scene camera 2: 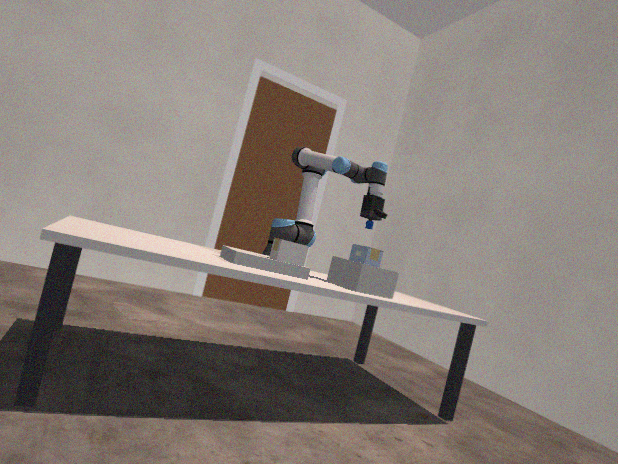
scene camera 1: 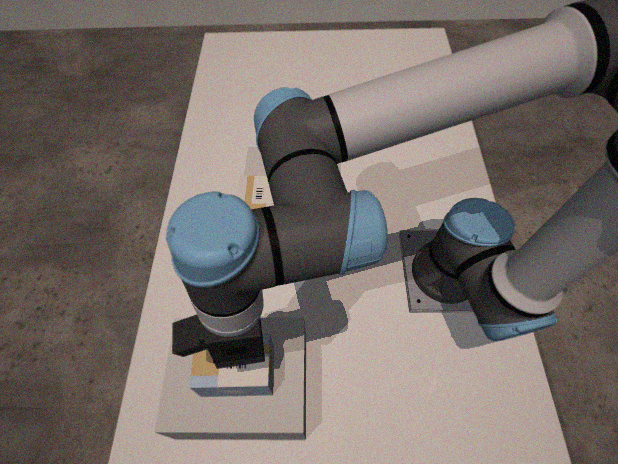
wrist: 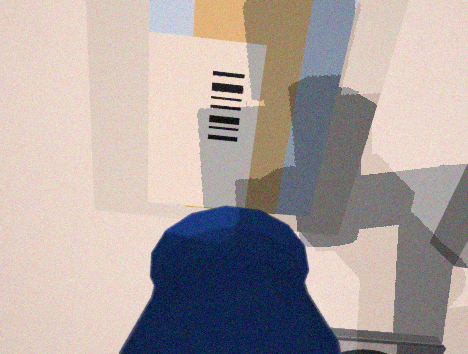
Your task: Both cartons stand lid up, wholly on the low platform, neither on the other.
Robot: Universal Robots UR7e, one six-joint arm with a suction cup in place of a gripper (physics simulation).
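Places are measured from the arm's base along level axes (x back, y right, z up), in metres.
Pixels of known places: end effector, tool point: (scene camera 2: 368,228) (wrist: 229,274); arm's base, origin of the base link: (scene camera 1: 444,272).
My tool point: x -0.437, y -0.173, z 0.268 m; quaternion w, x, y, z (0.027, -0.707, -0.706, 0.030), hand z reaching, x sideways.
Ahead of a thing's pixels: the offset from my tool point to its middle. Level surfaces: height alone.
A blue carton @(dx -0.031, dy +0.008, dz -0.126 m) (scene camera 1: 245,391) (scene camera 2: 359,254) (wrist: 325,45) lies on the taller grey platform @(dx -0.039, dy +0.010, dz -0.225 m) (scene camera 1: 230,417) (scene camera 2: 345,274) (wrist: 117,125). Its face with an orange band and a barcode label is up. A whitish carton @(dx +0.038, dy +0.378, dz -0.194 m) (scene camera 1: 259,192) (scene camera 2: 292,252) is on the low platform @(dx +0.114, dy +0.436, dz -0.261 m) (scene camera 2: 245,258); in scene camera 1 the arm hides most of it, and an orange strip and barcode show. I cannot tell which of its faces is the lid. My suction cup (scene camera 2: 369,225) (wrist: 230,250) hangs above the blue carton with a visible gap, open and holding nothing. The tool body hides the cup in scene camera 1.
The table @(dz -0.285 m) (scene camera 1: 400,400) (scene camera 2: 135,242) carries both platforms. My arm's base plate (scene camera 1: 411,305) is bolted right of the taller platform in scene camera 1. My forearm (scene camera 1: 450,85) and wrist joints extend over the table. Arm shadows fall across the taller platform and the table.
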